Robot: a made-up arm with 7 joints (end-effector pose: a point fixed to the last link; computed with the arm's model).
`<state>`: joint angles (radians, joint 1 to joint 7).
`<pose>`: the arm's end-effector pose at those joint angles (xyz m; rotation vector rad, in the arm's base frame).
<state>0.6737 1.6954 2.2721 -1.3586 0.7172 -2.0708 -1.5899</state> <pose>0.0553 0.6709 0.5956 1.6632 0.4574 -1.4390</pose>
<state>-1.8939 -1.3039 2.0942 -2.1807 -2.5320 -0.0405 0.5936</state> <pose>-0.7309 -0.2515 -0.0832 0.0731 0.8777 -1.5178</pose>
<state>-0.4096 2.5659 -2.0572 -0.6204 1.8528 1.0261 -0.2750</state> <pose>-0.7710 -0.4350 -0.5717 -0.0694 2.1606 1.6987</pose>
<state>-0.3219 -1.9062 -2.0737 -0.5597 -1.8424 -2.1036 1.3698</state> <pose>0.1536 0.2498 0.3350 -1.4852 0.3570 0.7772</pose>
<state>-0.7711 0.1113 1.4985 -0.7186 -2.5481 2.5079 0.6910</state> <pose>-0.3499 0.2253 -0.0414 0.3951 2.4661 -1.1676</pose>
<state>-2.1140 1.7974 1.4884 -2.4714 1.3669 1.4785 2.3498</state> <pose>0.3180 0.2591 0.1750 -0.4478 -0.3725 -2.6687</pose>
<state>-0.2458 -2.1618 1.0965 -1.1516 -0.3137 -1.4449 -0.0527</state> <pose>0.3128 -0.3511 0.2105 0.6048 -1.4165 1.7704</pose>
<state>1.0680 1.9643 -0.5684 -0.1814 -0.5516 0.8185 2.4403</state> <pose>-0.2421 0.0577 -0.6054 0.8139 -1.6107 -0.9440</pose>
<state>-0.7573 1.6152 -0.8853 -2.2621 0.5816 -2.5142 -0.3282</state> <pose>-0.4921 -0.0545 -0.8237 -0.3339 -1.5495 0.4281</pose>
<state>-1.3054 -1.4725 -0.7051 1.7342 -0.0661 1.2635 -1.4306</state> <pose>-0.1826 -0.1218 -0.0025 0.1819 0.8087 -0.0214</pose>
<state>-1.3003 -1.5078 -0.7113 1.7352 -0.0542 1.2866 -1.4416</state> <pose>-0.1896 -0.1181 -0.0027 0.2061 0.8195 -0.0311</pose>
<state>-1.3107 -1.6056 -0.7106 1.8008 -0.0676 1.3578 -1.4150</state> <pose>-0.2191 -0.1079 0.0096 0.2645 0.8318 -0.0455</pose>
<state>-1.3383 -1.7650 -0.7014 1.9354 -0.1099 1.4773 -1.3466</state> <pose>-0.2682 -0.1024 0.0412 0.3424 0.8550 -0.0530</pose>
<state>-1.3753 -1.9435 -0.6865 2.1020 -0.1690 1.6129 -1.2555</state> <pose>-0.3168 -0.1194 0.0858 0.4029 0.8889 -0.0371</pose>
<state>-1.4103 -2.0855 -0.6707 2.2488 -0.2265 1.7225 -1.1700</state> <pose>-0.3465 -0.1549 0.1242 0.4283 0.9158 -0.0019</pose>
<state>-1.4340 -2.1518 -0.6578 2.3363 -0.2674 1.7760 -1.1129</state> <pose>-0.3552 -0.1830 0.1451 0.4281 0.9227 0.0266</pose>
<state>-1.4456 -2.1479 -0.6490 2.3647 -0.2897 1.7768 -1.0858</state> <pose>-0.3521 -0.1913 0.1522 0.4164 0.9130 0.0347</pose>
